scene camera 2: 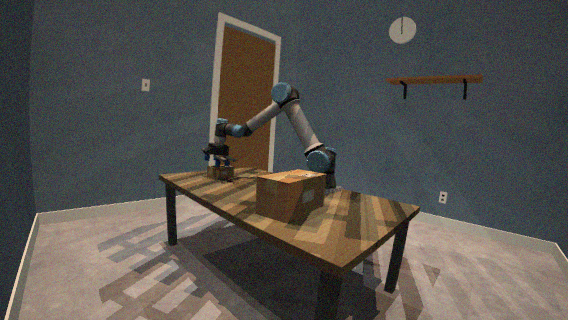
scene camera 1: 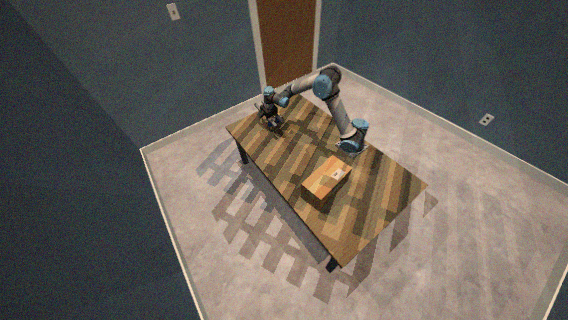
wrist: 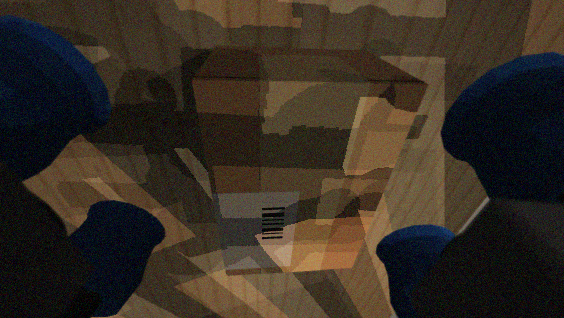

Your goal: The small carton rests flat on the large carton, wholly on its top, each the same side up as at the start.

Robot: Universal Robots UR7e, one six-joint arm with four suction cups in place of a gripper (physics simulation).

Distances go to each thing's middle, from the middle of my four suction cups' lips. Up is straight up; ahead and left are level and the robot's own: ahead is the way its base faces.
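Large carton [scene camera 2: 285, 196]: 4 cm below my suction cup, 72 cm to the left of it and 6 cm ahead of it.
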